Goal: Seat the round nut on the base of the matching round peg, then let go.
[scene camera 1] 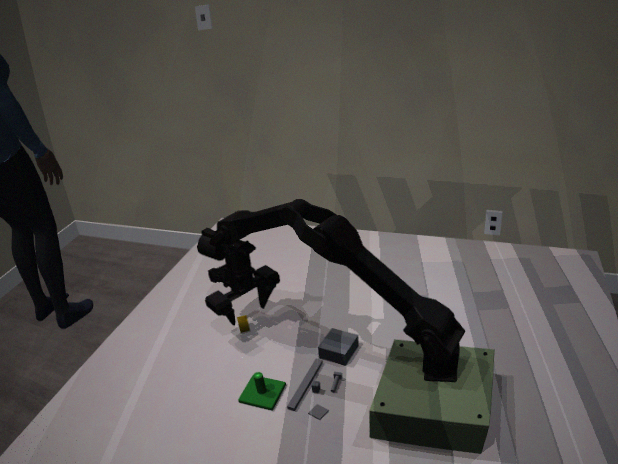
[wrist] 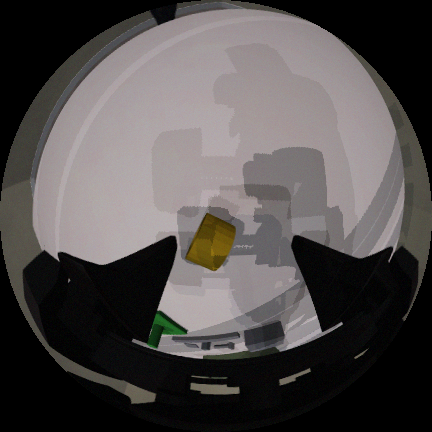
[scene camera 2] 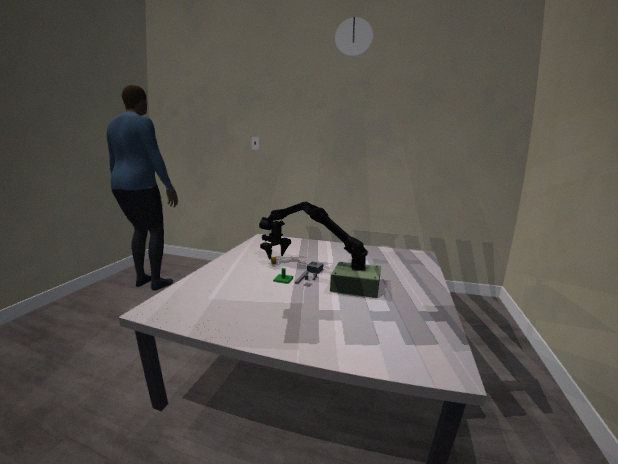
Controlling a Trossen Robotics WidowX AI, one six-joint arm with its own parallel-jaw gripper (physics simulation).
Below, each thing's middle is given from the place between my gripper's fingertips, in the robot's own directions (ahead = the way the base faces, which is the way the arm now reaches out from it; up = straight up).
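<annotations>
There's a yellow round nut (wrist: 213, 238) here, and my gripper is 1 cm above it, 2 cm to the right of it and 1 cm short of it. As for the green base with round peg (scene camera 1: 261, 392), that's 22 cm to the left of my hand and 10 cm behind it.
</annotations>
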